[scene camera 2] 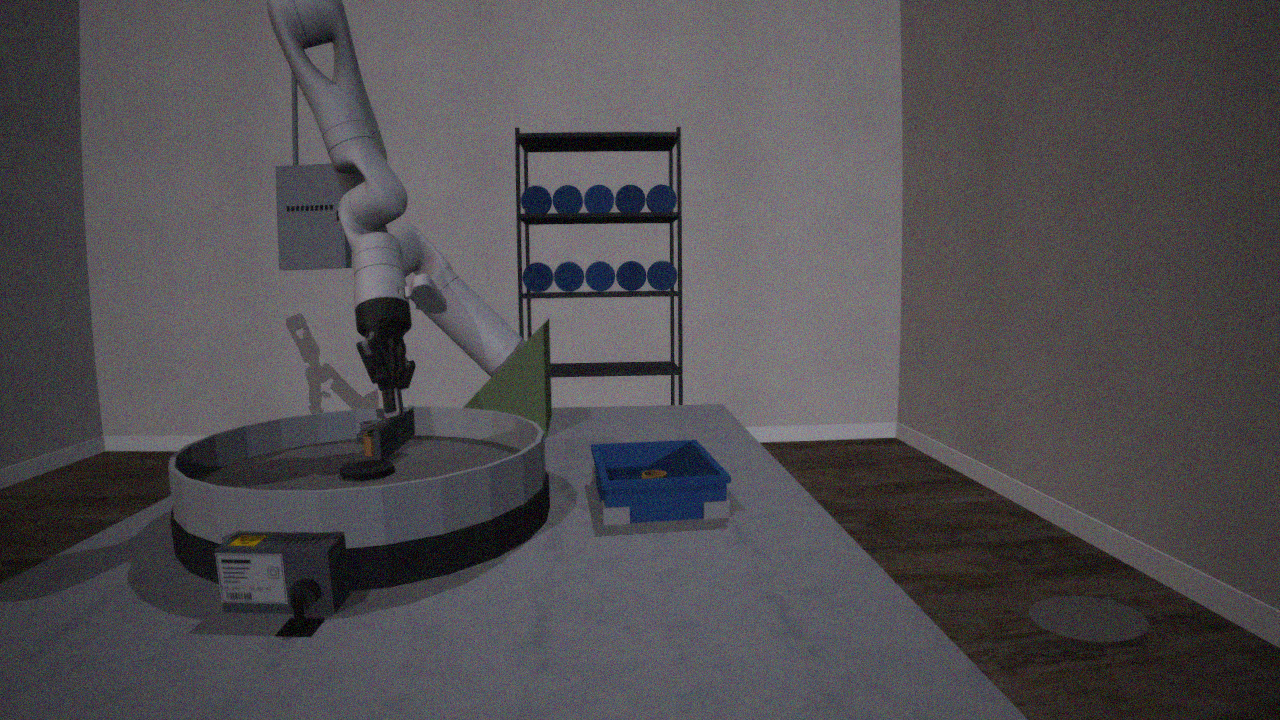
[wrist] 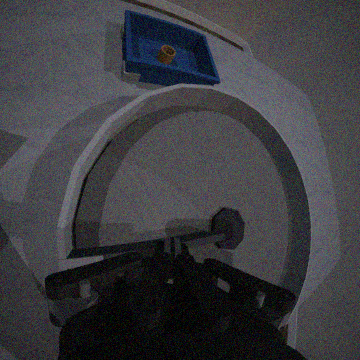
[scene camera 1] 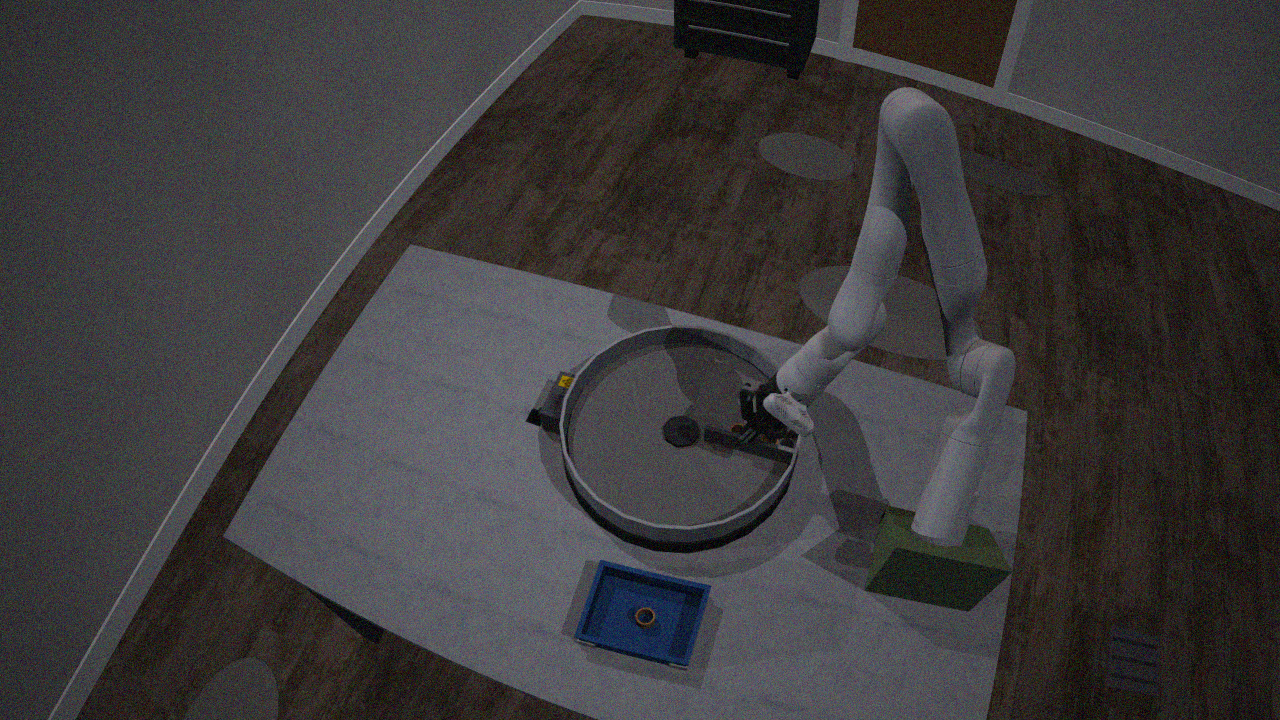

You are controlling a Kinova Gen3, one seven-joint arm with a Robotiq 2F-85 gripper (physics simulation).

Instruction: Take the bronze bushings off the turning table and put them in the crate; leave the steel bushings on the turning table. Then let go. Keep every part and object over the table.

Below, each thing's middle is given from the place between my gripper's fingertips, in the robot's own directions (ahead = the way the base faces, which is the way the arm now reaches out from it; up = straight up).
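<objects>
Relative to the blue crate (scene camera 1: 608,621), I see my gripper 7 cm above it, 8 cm short of it and 34 cm to the right of it.
</objects>
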